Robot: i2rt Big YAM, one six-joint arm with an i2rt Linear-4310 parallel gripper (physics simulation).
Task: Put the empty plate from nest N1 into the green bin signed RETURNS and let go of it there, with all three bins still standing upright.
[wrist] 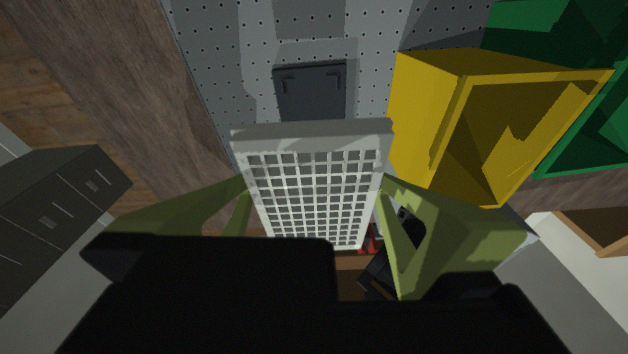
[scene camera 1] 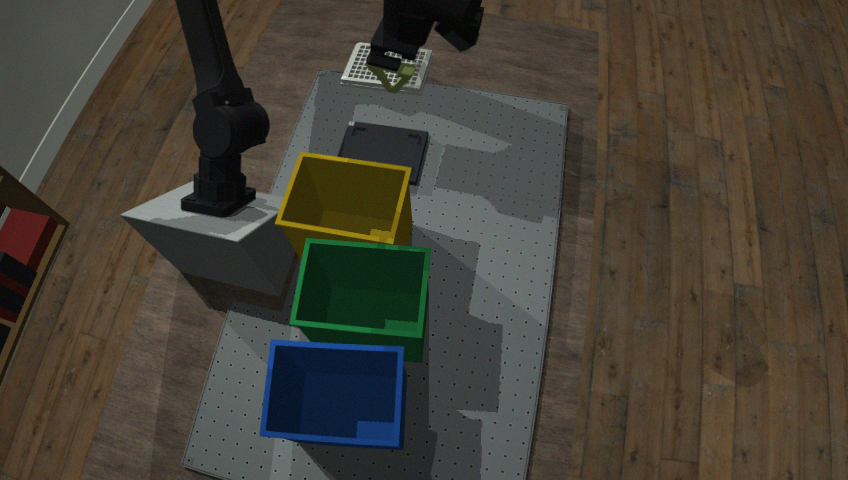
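Seen in the pictures: gripper, between the fingertips: (wrist: 314, 177) (scene camera 1: 400, 72); arm's base, origin of its link: (wrist: 425, 229) (scene camera 1: 219, 202).
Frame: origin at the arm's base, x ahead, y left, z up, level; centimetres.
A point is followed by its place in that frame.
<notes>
My gripper (scene camera 1: 392, 76) @(x 26.9, y 21.8, z 11.9 cm) (wrist: 314, 177) @(x 26.9, y 21.8, z 11.9 cm) is shut on the white plate with a grid of square wells (scene camera 1: 355, 66) @(x 19.9, y 21.0, z 12.9 cm) (wrist: 310, 200) @(x 25.8, y 22.1, z 13.1 cm). The green fingers press its two long sides, and it is held well above the board. The dark nest (scene camera 1: 383, 148) @(x 21.9, y 22.8, z -11.5 cm) (wrist: 314, 97) @(x 24.9, y 21.8, z -11.5 cm) lies on the board below and beyond the plate in the wrist view, with no plate on it. The green bin (scene camera 1: 357, 328) @(x 29.4, y -17.1, z 5.3 cm) (wrist: 525, 20) @(x 34.3, y -4.5, z -6.3 cm) stands upright between the yellow bin (scene camera 1: 351, 178) @(x 21.2, y 8.0, z 0.6 cm) (wrist: 420, 115) @(x 25.2, y 8.3, z -0.9 cm) and the blue bin (scene camera 1: 345, 359) @(x 27.5, y -20.4, z -0.9 cm), which are also upright. No sign or nest label is legible.
The yellow bin stands between the nest and the green bin. A perforated grey board (scene camera 1: 505, 261) @(x 48.2, y 4.2, z -12.6 cm) (wrist: 215, 30) @(x 35.5, y 35.7, z -12.6 cm) lies under the bins and nest. The arm's base stands on a grey pedestal (scene camera 1: 220, 255) @(x 4.4, y -9.4, z 1.2 cm) left of the bins. A shelf with red and black items is at the far left.
</notes>
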